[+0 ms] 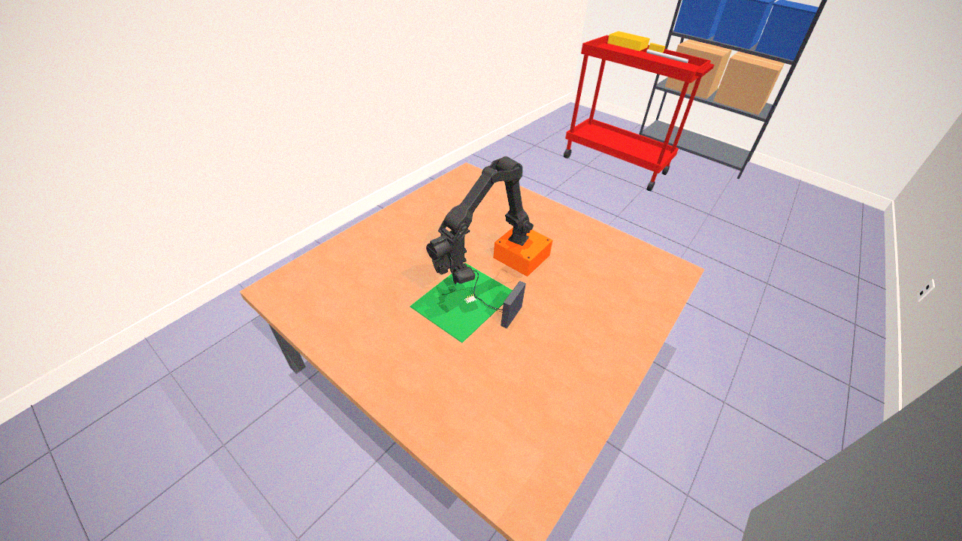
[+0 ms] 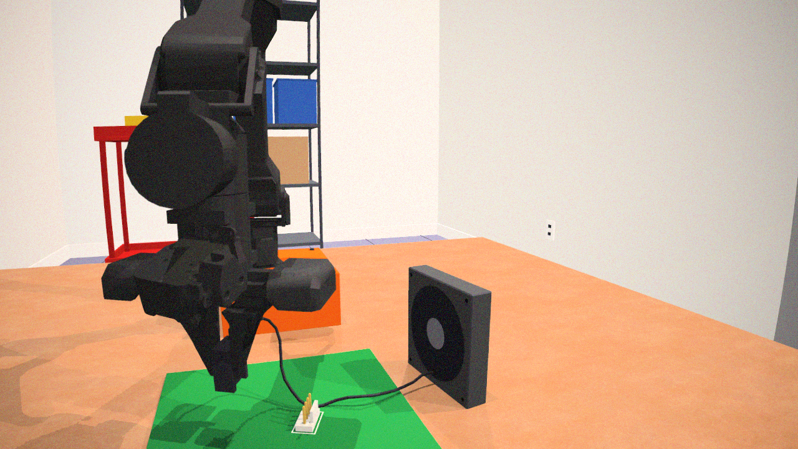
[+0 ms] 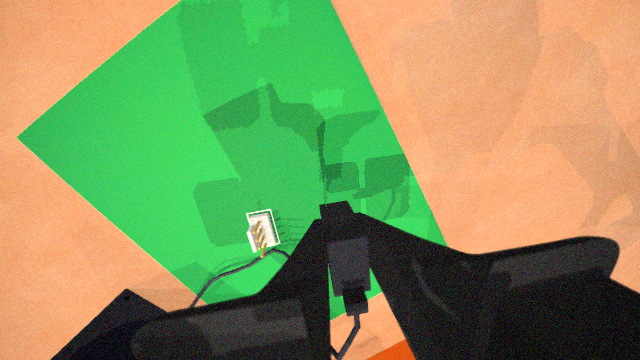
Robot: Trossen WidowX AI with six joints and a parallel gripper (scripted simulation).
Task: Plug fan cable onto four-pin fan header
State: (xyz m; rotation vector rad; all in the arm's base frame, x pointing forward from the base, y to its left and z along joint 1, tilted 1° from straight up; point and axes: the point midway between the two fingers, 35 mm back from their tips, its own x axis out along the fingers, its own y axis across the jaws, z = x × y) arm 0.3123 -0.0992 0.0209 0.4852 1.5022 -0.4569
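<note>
Now: gripper tip 70 mm to the right of the white four-pin header, 60 mm above it and 10 mm short of it. From my gripper tip the other things lie so: black fan (220 mm to the left); black fan plug (10 mm behind, 10 mm above); green board (80 mm below, 40 mm to the left, 20 mm ahead).
</note>
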